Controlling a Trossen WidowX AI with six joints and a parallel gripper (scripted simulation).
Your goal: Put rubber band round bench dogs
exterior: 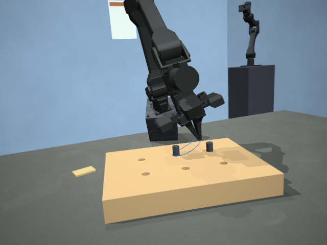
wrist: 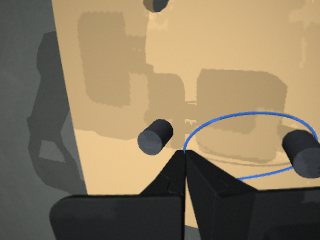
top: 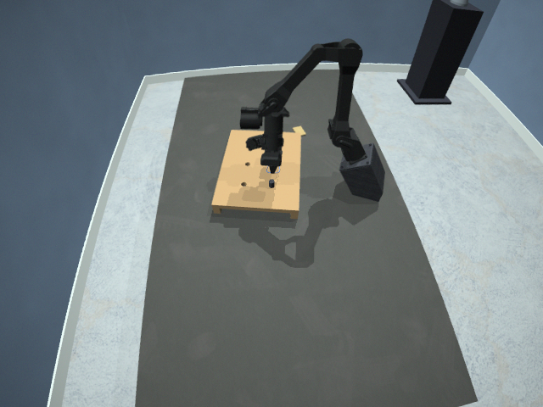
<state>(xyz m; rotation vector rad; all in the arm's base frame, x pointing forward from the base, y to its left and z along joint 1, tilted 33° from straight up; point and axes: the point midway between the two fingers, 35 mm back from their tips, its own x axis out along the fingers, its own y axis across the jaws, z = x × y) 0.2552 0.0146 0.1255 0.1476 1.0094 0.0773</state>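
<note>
Now: hand 4 cm short of the tan wooden board, 7 cm to the left of it and 9 cm above it. Also, from my hand: small tan block (15 cm behind, 29 cm to the right, 12 cm below).
</note>
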